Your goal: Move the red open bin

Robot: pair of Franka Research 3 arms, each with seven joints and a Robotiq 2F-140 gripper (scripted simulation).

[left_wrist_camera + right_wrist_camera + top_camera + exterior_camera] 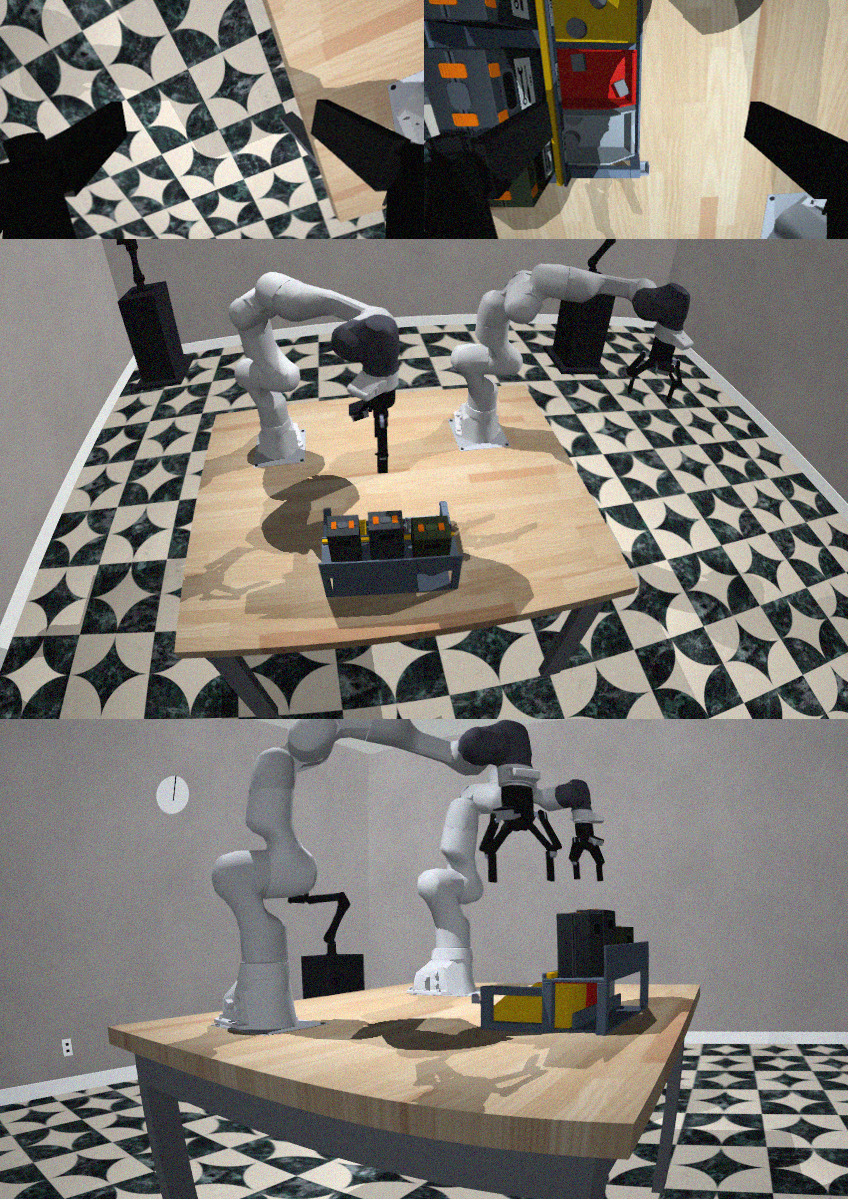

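Observation:
My right gripper is now 90 mm short of the red bin and 270 mm above it. From my right hand the other things lie so: yellow bar: 140 mm ahead, 200 mm below; then green box: 190 mm ahead, 110 mm to the left, 160 mm below; then blue-grey shelf: 120 mm ahead, 240 mm below.

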